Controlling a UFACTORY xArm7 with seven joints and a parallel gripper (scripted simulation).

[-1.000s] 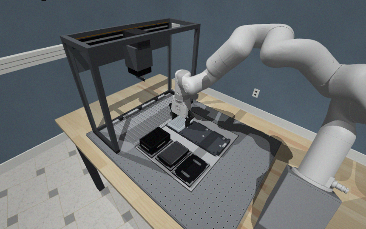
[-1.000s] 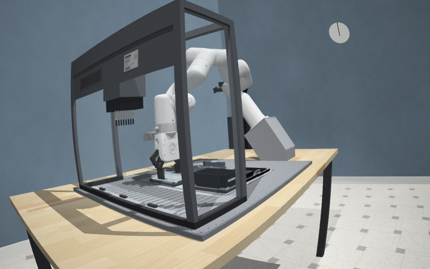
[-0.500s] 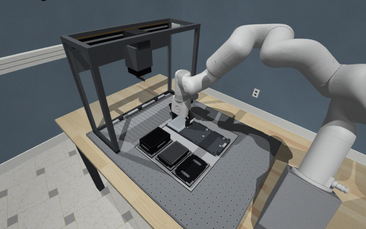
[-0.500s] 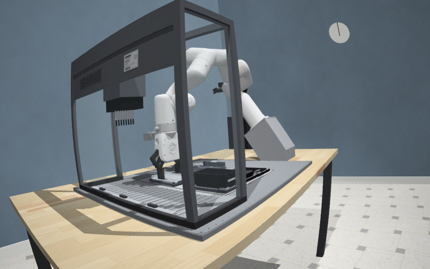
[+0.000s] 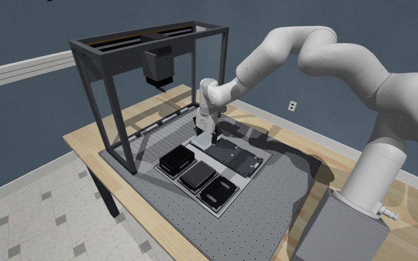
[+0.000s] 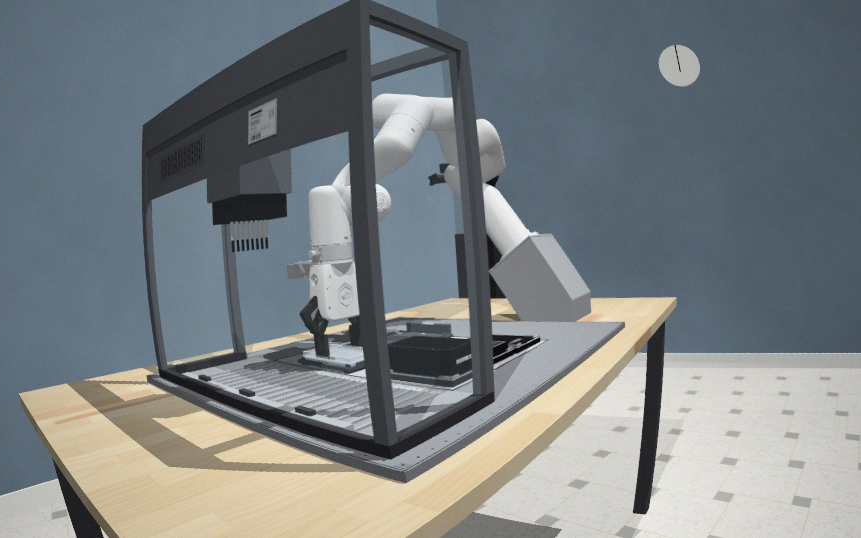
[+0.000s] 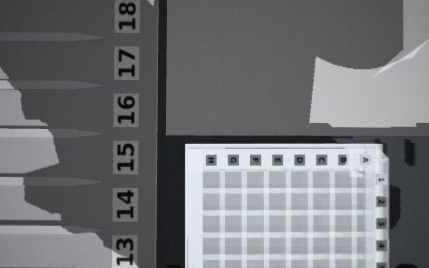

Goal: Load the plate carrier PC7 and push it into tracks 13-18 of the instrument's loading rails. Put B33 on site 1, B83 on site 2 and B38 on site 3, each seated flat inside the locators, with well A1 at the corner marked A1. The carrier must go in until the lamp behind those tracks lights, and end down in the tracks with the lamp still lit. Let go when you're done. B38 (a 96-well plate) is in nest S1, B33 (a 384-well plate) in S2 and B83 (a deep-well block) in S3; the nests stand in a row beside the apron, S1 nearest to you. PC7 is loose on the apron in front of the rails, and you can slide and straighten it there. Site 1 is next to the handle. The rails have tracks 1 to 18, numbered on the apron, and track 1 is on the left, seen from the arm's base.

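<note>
Now: the 96-well plate B38 2 cm below my hand. Round my hand: carrier PC7 (11 cm behind, 2 cm to the right, 2 cm below); nest S3 (4 cm behind, 19 cm to the left, 3 cm below); white corner mark (18 cm behind, 10 cm to the left, 2 cm below).
</note>
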